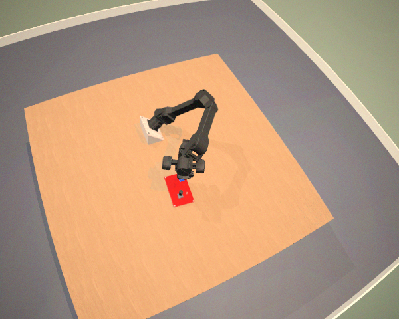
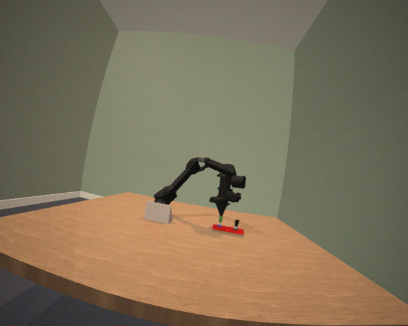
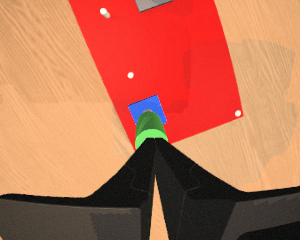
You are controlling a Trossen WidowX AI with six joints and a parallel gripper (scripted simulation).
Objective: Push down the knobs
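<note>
The black knob is 9 cm ahead of my gripper tip, 3 cm to the right of it and 1 cm below it. The rest, counted from my gripper tip: green knob 2 cm below.
</note>
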